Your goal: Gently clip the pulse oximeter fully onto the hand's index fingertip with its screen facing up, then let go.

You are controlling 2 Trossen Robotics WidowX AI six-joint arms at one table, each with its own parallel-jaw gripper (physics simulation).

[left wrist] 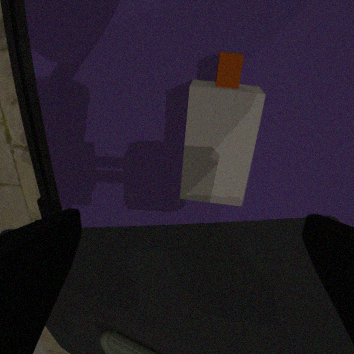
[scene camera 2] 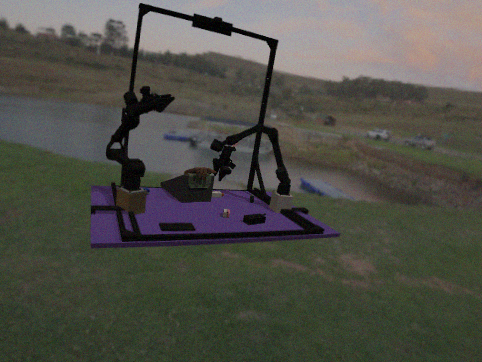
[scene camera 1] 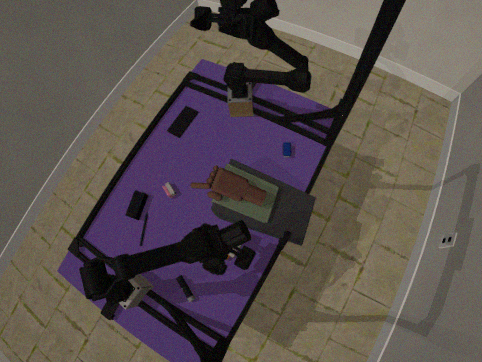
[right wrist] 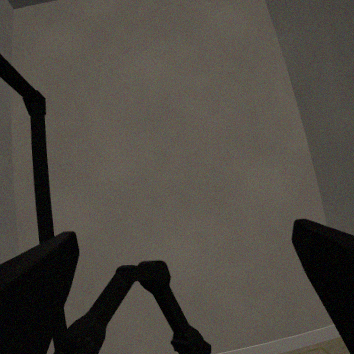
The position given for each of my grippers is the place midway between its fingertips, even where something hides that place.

My left gripper point(scene camera 1: 232, 246) is open and holds nothing. Also in view: a white box with orange end point(left wrist: 223, 116). My right gripper point(right wrist: 186, 236) is open, holding nothing. I also see a dark grey plate point(left wrist: 254, 279).
My left gripper shows as well in the left wrist view point(left wrist: 194, 223). The right wrist view misses the white box with orange end: it is out of frame.
